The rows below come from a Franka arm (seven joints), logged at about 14 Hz.
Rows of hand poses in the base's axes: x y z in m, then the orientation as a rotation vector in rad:
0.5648, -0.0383, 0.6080, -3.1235, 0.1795, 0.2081
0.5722, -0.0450, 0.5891, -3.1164, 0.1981, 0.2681
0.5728, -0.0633, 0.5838, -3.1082, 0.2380, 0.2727
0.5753, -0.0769, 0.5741, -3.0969, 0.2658, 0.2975
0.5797, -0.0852, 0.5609, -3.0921, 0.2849, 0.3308
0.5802, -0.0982, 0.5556, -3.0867, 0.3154, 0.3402
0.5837, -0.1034, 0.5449, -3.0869, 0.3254, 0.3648
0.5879, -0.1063, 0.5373, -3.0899, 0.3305, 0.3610
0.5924, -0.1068, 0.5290, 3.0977, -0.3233, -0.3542
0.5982, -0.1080, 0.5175, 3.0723, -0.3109, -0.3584
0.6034, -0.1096, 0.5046, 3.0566, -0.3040, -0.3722
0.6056, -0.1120, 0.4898, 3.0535, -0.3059, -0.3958
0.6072, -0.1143, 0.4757, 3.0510, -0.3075, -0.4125
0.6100, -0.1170, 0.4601, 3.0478, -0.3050, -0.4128
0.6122, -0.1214, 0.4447, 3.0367, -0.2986, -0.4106
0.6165, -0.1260, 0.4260, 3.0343, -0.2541, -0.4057
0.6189, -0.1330, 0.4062, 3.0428, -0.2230, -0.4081
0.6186, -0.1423, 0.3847, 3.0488, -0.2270, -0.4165
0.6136, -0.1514, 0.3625, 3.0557, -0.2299, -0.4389
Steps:
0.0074, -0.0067, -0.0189, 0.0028, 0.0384, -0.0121
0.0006, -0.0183, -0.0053, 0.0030, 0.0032, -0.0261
0.0025, -0.0136, -0.0097, 0.0063, 0.0160, -0.0187
0.0044, -0.0083, -0.0132, 0.0004, 0.0216, -0.0122
0.0005, -0.0130, -0.0053, -0.0001, 0.0064, -0.0198
0.0035, -0.0052, -0.0107, -0.0030, 0.0160, -0.0057
0.0042, -0.0029, -0.0076, -0.0037, -0.0023, -0.0027
0.0045, -0.0005, -0.0083, -0.0198, -0.0028, 0.0074
0.0058, -0.0012, -0.0115, -0.0244, 0.0072, 0.0091
0.0052, -0.0016, -0.0129, -0.0130, 0.0115, 0.0049
0.0022, -0.0024, -0.0148, 0.0014, 0.0153, -0.0018
0.0016, -0.0023, -0.0141, 0.0008, 0.0108, -0.0014
0.0028, -0.0027, -0.0156, -0.0031, 0.0008, 0.0018
0.0022, -0.0044, -0.0154, -0.0113, 0.0008, 0.0050
0.0043, -0.0046, -0.0187, -0.0033, -0.0014, 0.0294
0.0024, -0.0070, -0.0198, 0.0091, 0.0010, 0.0195
-0.0003, -0.0093, -0.0215, 0.0073, 0.0043, -0.0034
-0.0050, -0.0091, -0.0222, 0.0108, 0.0129, -0.0033

